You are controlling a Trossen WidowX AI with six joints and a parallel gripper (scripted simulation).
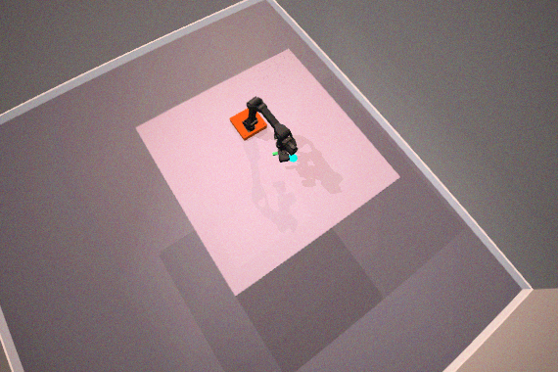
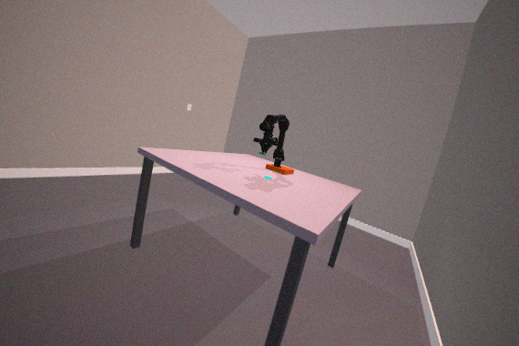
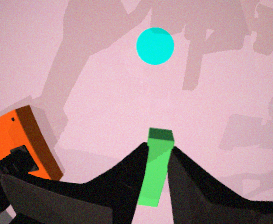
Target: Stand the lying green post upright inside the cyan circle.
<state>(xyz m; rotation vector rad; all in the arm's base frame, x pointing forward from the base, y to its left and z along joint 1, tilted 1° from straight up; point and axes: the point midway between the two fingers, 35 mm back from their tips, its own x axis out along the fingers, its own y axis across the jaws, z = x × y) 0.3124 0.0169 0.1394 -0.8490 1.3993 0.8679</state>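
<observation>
Now: the cyan circle 30 mm ahead of my gripper tip, 90 mm to the left of it and 150 mm below it. Round my gripper tip: green post: 10 mm behind, 20 mm to the right.
</observation>
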